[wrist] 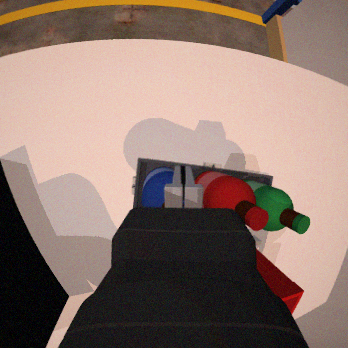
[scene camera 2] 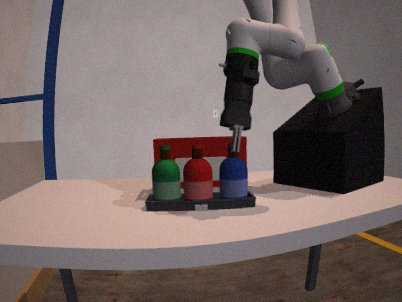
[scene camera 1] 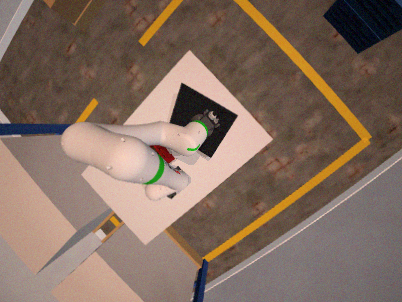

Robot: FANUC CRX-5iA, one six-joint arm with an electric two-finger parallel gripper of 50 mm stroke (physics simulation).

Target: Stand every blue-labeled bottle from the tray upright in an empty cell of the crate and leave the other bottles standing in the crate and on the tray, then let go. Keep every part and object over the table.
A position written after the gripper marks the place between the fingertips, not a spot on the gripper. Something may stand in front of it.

In view: the gripper (scene camera 2: 234, 152), a red bottle (scene camera 2: 197, 174) and a blue bottle (scene camera 2: 233, 174).
The red bottle is seen too in the wrist view (wrist: 220, 190). The blue bottle shows as well in the wrist view (wrist: 152, 195). The gripper also shows in the wrist view (wrist: 182, 175).
